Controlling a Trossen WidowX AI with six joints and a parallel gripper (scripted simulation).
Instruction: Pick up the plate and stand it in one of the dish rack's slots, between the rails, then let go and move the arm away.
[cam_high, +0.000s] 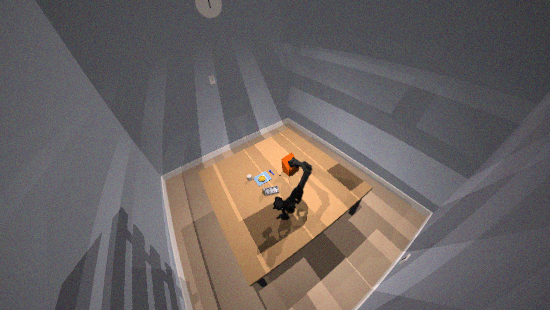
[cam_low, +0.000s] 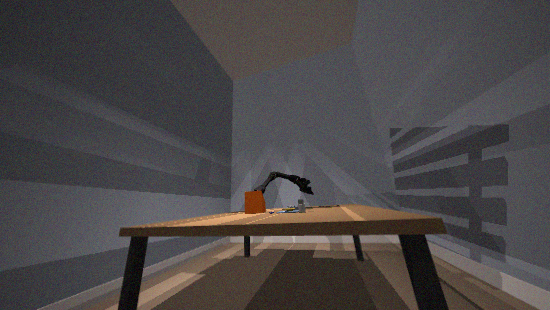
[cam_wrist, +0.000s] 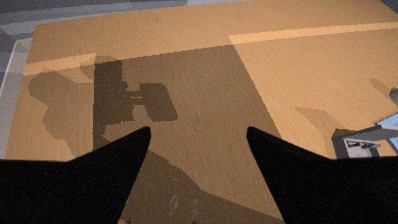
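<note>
My gripper tip is 150 mm past the yellow plate, 450 mm to the left of it and 110 mm above it. Round my gripper tip: blue spoon: 270 mm behind, 480 mm to the right, 120 mm below; grey dish rack: 140 mm behind, 270 mm to the right, 100 mm below; white cup: 50 mm behind, 540 mm to the right, 100 mm below.
</note>
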